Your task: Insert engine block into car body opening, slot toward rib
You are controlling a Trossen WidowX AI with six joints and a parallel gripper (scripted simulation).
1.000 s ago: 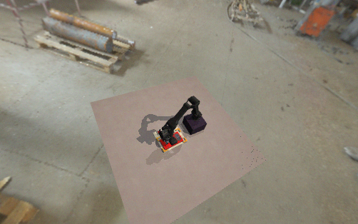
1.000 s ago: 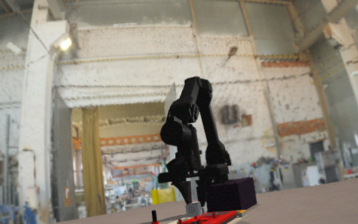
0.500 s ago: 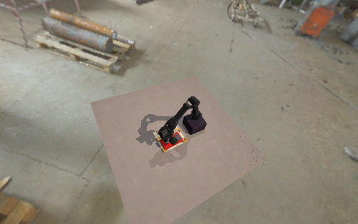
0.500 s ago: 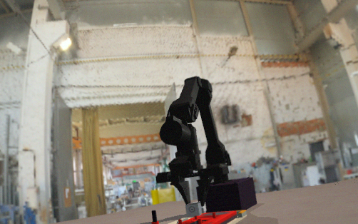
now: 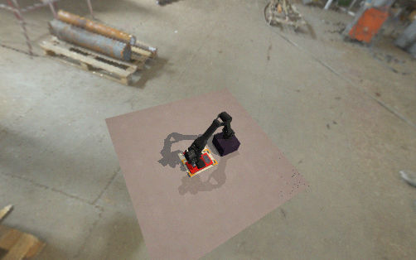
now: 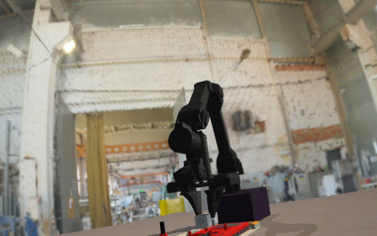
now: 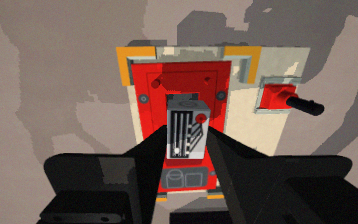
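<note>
Now: gripper tip 10 mm above the engine block.
</note>
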